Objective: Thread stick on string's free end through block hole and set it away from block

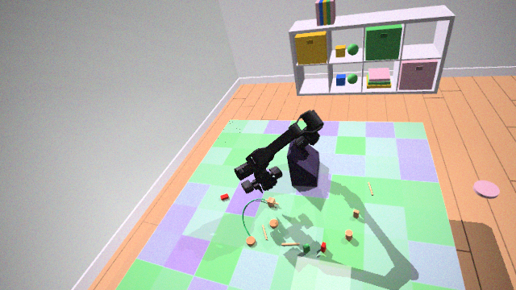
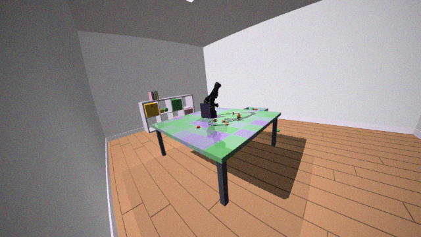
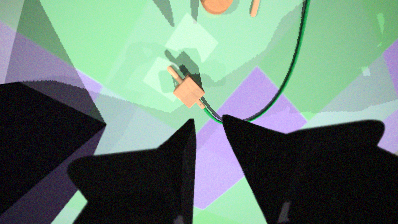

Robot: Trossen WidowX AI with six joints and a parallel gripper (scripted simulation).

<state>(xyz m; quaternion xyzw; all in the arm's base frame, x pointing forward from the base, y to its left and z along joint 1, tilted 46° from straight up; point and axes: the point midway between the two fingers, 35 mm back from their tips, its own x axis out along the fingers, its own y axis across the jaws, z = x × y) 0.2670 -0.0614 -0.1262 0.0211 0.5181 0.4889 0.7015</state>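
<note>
The wooden block is 20 mm to the left of my gripper tip and 80 mm below it. Round my gripper tip: wooden cylinder (130 mm ahead, 380 mm to the left, 70 mm below); green block (220 mm ahead, 220 mm to the left, 70 mm below).
</note>
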